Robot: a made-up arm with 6 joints.
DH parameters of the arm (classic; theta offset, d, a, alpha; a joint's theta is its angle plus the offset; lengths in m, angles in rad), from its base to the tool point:
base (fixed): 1.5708 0.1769 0 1.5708
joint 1: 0 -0.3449 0.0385 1.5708
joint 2: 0 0.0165 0.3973 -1.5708
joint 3: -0.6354 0 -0.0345 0
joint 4: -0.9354 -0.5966 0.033 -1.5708
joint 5: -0.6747 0 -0.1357 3.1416
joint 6: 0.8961 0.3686 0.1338 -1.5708
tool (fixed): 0 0.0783 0 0
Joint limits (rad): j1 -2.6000..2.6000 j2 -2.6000..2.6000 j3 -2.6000..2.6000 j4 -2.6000..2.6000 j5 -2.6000..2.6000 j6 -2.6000..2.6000
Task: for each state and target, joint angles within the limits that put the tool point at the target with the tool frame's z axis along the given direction. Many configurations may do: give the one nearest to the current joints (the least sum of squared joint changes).
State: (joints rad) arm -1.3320 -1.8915 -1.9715 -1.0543 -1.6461 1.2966
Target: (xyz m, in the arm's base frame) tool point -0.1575 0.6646 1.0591 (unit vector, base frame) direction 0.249 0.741 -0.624
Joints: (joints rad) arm -1.9886 -2.4345 -2.0233 -0.7429 -0.9990 2.1284
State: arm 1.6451 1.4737 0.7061 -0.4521 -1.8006 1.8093
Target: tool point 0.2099 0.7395 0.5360 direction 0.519 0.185 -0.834
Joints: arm 1.0920 1.8640 1.0435 -0.1470 -1.8550 1.7841
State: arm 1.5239 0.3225 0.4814 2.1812 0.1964 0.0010
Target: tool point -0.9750 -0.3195 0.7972 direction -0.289 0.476 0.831
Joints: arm 1.9966 -0.2245 1.2077 2.6000 0.7414 0.8990
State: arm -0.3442 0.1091 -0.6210 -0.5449 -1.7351 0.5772
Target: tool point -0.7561 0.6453 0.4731 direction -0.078 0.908 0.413
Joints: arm -0.1089 0.6101 -0.4726 -0.4398 -0.9738 -0.3853
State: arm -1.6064 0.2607 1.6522 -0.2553 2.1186 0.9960
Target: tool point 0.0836 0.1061 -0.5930 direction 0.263 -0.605 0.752
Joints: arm -1.0567 1.0098 2.0325 0.0435 2.5860 1.3456
